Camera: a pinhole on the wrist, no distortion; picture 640 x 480 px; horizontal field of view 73.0 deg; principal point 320.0 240.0 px. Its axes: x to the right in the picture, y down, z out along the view. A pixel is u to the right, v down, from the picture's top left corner.
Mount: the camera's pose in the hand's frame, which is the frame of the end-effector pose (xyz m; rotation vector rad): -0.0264 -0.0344 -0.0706 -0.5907 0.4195 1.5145
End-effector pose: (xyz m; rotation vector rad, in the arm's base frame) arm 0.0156 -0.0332 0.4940 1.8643 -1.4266 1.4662
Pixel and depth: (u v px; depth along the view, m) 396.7 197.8 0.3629
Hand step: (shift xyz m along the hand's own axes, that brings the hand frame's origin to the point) -0.0268 0.2360 0.1824
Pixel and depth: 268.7 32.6 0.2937
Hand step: 0.0823 0.1193 0.1975
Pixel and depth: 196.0 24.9 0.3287
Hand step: 0.0995 0.0936 0.2632
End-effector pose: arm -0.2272 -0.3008 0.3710 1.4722 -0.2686 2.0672
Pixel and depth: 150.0 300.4 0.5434
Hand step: -0.1642 0.1177 0.4813
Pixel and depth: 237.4 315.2 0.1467
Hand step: -0.0677 0.0302 0.0601
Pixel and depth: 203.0 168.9 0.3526
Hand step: -0.0080 0.1030 0.2723
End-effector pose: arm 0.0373 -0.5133 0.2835 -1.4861 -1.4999 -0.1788
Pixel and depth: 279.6 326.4 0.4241
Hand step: -0.1556 0.1849 0.2813
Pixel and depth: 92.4 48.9 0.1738
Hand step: 0.0293 -0.0004 0.1299
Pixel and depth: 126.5 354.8 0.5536
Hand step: -0.2369 0.0938 0.5027
